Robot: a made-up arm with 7 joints.
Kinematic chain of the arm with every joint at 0, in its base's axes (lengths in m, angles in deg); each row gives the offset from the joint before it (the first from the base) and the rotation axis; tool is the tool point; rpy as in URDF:
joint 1: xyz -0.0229 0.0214 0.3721 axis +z
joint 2: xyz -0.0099 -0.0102 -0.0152 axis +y
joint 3: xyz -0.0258 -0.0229 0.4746 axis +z
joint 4: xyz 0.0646 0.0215 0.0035 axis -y
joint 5: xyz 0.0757 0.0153 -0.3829 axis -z
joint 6: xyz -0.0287 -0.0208 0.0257 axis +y
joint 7: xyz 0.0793 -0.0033 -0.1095 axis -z
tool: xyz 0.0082 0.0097 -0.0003 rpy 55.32 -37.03 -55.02
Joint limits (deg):
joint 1: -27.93..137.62
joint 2: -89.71..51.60
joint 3: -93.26..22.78
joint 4: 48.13..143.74
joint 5: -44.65..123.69
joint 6: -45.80..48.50
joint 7: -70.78..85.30
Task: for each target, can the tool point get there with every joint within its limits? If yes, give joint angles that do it. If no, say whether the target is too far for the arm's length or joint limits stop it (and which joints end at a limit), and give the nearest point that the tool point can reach.
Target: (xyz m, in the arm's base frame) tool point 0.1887 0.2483 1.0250
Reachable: yes | joints 41.66 -14.28 -1.11 78.37 -28.98 -30.24 22.18
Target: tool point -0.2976 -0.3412 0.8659
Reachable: yes | joints 3.59 -75.45 -35.04 71.21 55.88 8.36 -33.82
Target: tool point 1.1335 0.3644 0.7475
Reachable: no: too far | nearest point 0.8376 0.2766 0.7003 | short by 0.312 m
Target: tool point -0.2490 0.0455 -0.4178
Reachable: no: joint limits stop it (at a limit: joint 1, joint 2, joint 4, joint 6) | nearest point -0.3430 0.2252 0.1309 | short by 0.585 m
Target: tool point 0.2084 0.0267 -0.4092
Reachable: no: joint limits stop it (at a limit: joint 2, joint 4, joint 6) | nearest point 0.3599 0.0302 0.1219 | short by 0.552 m
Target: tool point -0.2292 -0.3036 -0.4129
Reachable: no: joint limits stop it (at a limit: joint 2, joint 3, joint 4, joint 6) | nearest point -0.2899 -0.3992 0.2318 | short by 0.655 m
